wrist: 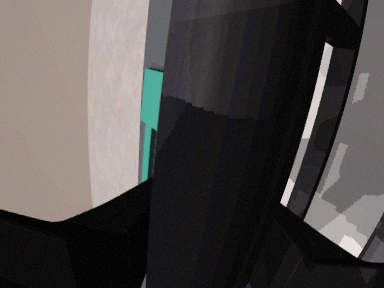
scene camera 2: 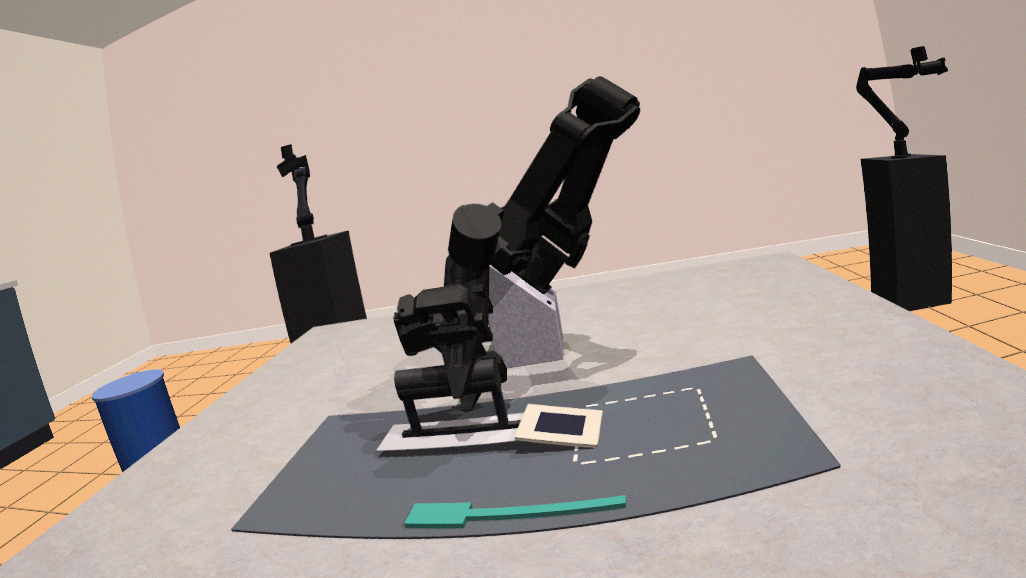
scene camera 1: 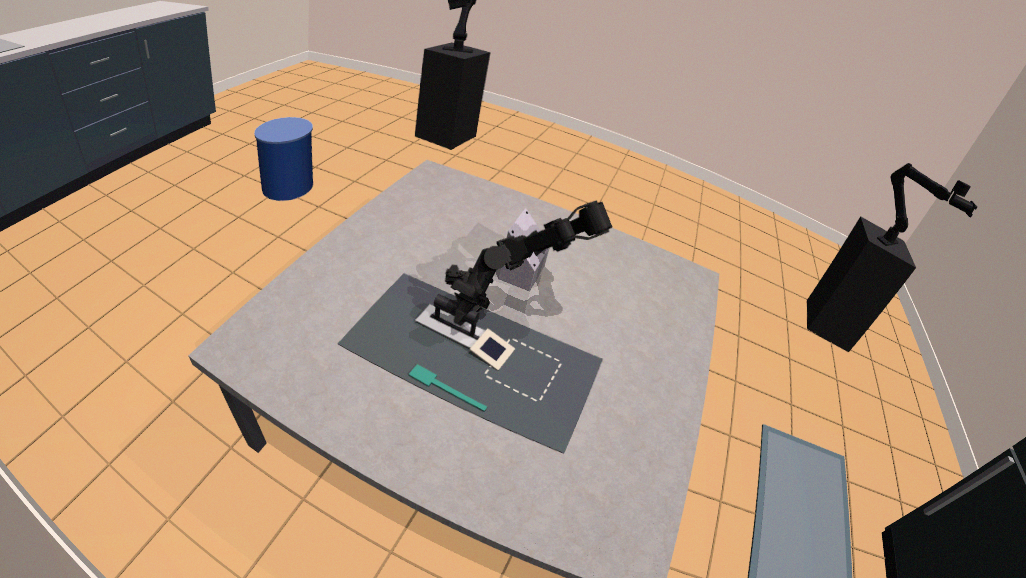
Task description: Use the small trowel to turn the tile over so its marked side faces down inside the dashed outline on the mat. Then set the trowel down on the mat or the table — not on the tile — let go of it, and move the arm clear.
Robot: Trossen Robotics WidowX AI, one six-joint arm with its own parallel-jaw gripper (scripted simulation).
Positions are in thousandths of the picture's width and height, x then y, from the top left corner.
Labels:
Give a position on a dark mat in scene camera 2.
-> At 329, 838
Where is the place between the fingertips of my gripper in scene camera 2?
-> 451, 700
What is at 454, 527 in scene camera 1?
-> My gripper.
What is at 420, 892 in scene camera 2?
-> A green flat tool.

